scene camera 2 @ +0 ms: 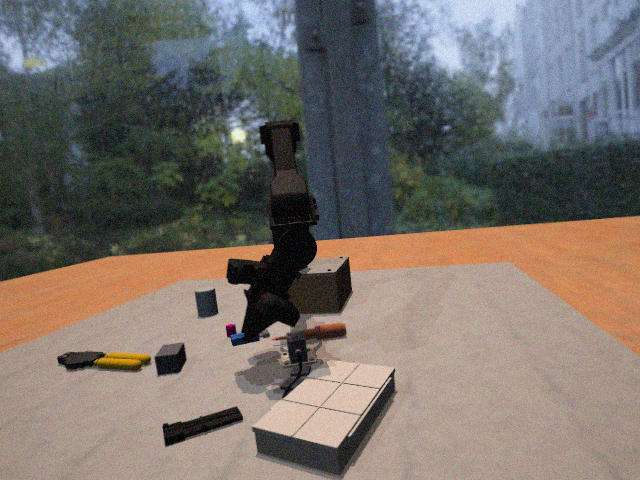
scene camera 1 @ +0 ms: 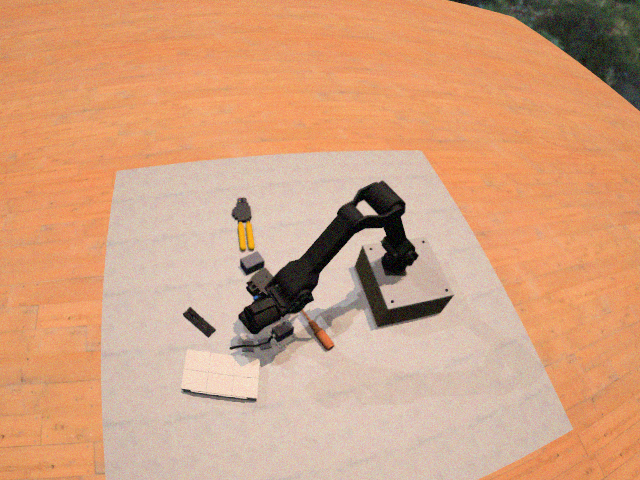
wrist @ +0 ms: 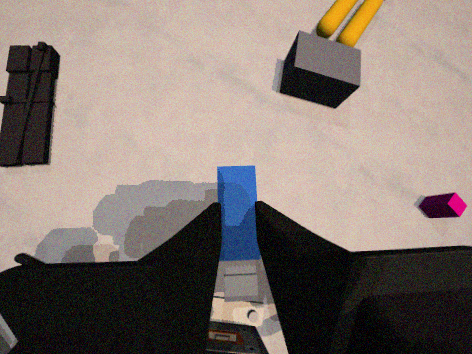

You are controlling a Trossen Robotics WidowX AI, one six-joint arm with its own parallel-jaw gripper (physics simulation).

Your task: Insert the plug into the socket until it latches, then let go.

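Frame: origin at the arm's base, x up, y back, z right, level; millimetres.
Where they show: gripper, fingertip midpoint: (scene camera 2: 244, 337) (wrist: 237, 209); arm's base, link origin: (scene camera 1: 393, 266).
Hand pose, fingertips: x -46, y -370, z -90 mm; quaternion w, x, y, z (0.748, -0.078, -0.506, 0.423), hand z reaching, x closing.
Observation:
Each offset is from my fingertips to the top centre of the thing. "*": to the spot under its first point.
My gripper (scene camera 2: 250, 336) (wrist: 237, 209) is shut on the blue plug @[dx +7, dy +7, dz -8 mm] (wrist: 237, 182) (scene camera 2: 240, 339) (scene camera 1: 255, 297) and holds it above the mat. The plug's grey tip @[* dx +3, dy +25, dz -26 mm] (wrist: 241, 285) points down the wrist view, toward the socket. The socket @[dx -13, dy +52, dz -73 mm] (scene camera 1: 282, 330) (scene camera 2: 296, 348) (wrist: 235, 338) is a dark block on a pale base plate @[* dx -54, dy +56, dz -44 mm] (wrist: 242, 314), with a black cable. In the wrist view it shows partly between the fingers, with an orange-rimmed opening, and a gap shows between it and the plug's tip. The fingertips are hidden in scene camera 1.
An orange screwdriver @[dx -31, dy +144, dz -53 mm] (scene camera 1: 322, 336) (scene camera 2: 329, 330) lies beside the socket. A white-topped box @[dx -23, dy -107, dz -202 mm] (scene camera 1: 221, 374) (scene camera 2: 330, 397) and a black bar @[dx -42, dy -172, dz -42 mm] (scene camera 1: 199, 321) (scene camera 2: 202, 424) (wrist: 29, 107) are nearby. A grey block @[dx -23, dy -26, dz +154 mm] (scene camera 1: 251, 262) (wrist: 322, 67), yellow-handled pliers @[* dx -41, dy -42, dz +260 mm] (scene camera 1: 246, 235) (scene camera 2: 121, 360), magenta block @[dx -33, dy +141, dz +138 mm] (wrist: 443, 205) and dark cylinder @[dx +12, dy +283, dz +322 mm] (scene camera 2: 206, 302) also stand or lie around.

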